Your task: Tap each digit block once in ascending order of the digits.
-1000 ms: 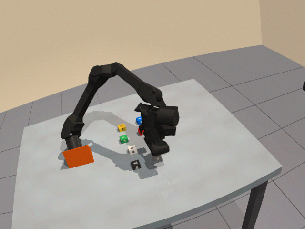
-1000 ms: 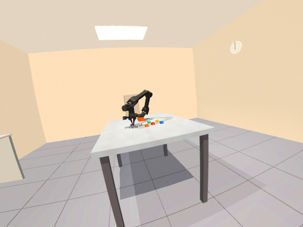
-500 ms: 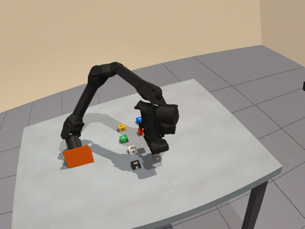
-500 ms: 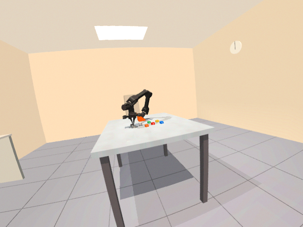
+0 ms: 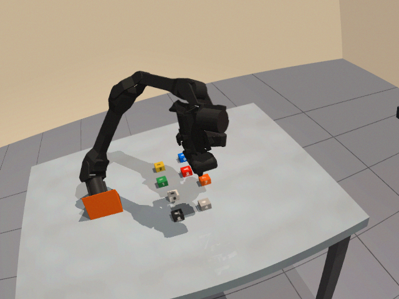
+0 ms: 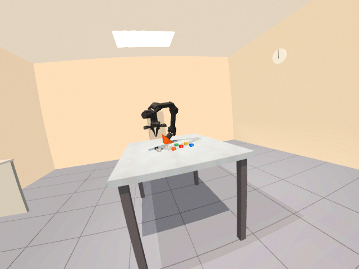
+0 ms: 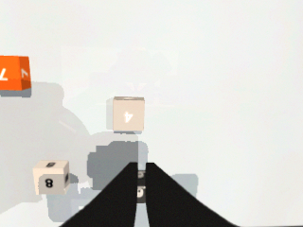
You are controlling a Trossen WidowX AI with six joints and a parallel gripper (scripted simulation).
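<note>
The dark block lies 90 mm behind my gripper tip and 120 mm below it. From my gripper tip the other things lie so: grey block: 10 mm to the left, 120 mm below; white block: 70 mm behind, 100 mm to the left, 120 mm below; orange block: 40 mm ahead, 130 mm to the left, 120 mm below.
</note>
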